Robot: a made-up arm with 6 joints. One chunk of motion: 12 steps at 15 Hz.
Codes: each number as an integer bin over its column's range. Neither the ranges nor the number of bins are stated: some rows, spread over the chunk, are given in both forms.
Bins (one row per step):
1: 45 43 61 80 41 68
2: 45 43 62 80 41 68
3: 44 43 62 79 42 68
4: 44 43 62 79 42 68
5: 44 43 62 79 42 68
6: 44 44 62 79 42 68
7: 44 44 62 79 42 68
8: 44 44 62 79 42 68
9: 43 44 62 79 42 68
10: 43 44 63 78 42 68
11: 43 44 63 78 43 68
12: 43 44 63 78 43 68
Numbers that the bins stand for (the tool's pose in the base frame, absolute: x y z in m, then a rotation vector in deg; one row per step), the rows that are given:
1: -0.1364 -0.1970 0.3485 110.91 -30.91 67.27
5: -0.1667 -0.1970 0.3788 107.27 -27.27 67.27
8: -0.1667 -0.1667 0.3788 107.27 -27.27 67.27
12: -0.1970 -0.1667 0.4091 103.64 -23.64 67.27
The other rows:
2: -0.1364 -0.1970 0.3788 110.91 -30.91 67.27
3: -0.1667 -0.1970 0.3788 107.27 -27.27 67.27
4: -0.1667 -0.1970 0.3788 107.27 -27.27 67.27
6: -0.1667 -0.1667 0.3788 107.27 -27.27 67.27
7: -0.1667 -0.1667 0.3788 107.27 -27.27 67.27
9: -0.1970 -0.1667 0.3788 107.27 -27.27 67.27
10: -0.1970 -0.1667 0.4091 103.64 -27.27 67.27
11: -0.1970 -0.1667 0.4091 103.64 -23.64 67.27

